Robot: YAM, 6 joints.
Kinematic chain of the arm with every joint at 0, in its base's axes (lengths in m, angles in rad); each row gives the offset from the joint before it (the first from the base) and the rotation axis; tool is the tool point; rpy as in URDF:
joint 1: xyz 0 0 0.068 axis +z
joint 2: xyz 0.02 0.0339 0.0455 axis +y
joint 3: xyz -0.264 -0.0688 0 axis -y
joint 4: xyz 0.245 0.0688 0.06 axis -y
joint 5: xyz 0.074 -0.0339 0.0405 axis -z
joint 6: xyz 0.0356 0 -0.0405 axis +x
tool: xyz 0 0 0 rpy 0 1.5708 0
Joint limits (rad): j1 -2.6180..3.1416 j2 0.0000..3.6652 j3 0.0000..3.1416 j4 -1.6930..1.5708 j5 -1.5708..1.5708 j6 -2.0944..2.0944
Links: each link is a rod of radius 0.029 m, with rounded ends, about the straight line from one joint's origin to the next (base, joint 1, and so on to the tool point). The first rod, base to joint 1, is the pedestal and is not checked.
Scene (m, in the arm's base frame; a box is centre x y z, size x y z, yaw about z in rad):
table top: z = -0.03
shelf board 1: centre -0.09 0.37 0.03 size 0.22 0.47 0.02 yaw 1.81
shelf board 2: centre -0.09 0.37 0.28 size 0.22 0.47 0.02 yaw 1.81
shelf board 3: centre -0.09 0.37 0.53 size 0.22 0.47 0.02 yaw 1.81
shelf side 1: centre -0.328 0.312 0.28 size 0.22 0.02 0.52 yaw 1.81
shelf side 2: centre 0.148 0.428 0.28 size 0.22 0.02 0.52 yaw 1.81
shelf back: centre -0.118 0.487 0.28 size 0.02 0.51 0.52 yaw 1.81
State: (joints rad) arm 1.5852 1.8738 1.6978 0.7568 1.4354 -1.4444
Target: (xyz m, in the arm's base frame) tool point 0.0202 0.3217 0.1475
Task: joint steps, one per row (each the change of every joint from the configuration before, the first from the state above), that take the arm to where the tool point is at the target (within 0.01 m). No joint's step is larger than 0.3 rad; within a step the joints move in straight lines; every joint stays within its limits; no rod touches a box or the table.
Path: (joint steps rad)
1: 0.0062 -0.2636 -0.2830 -0.0477 0.0226 -0.1083
2: 0.0061 -0.2636 -0.2829 -0.0478 0.0225 -0.1084
3: 0.0062 -0.2636 -0.2830 -0.0477 0.0226 -0.1083
4: 0.0061 -0.2637 -0.2830 -0.0477 0.0226 -0.1083
5: 0.0062 -0.2636 -0.2829 -0.0477 0.0225 -0.1084
6: 0.0062 -0.2636 -0.2830 -0.0478 0.0226 -0.1083
7: -0.0401 0.2488 0.0555 0.0288 0.0000 0.1625
8: -0.0400 0.2487 0.0554 0.0287 0.0000 0.1625
9: -0.0401 0.2488 0.0555 0.0288 0.0000 0.1625
10: -0.0400 0.2487 0.0555 0.0287 0.0000 0.1625
11: 0.0784 0.2672 0.2606 0.0079 -0.0067 0.0000
12: 0.0783 0.2673 0.2607 0.0078 -0.0068 0.0000

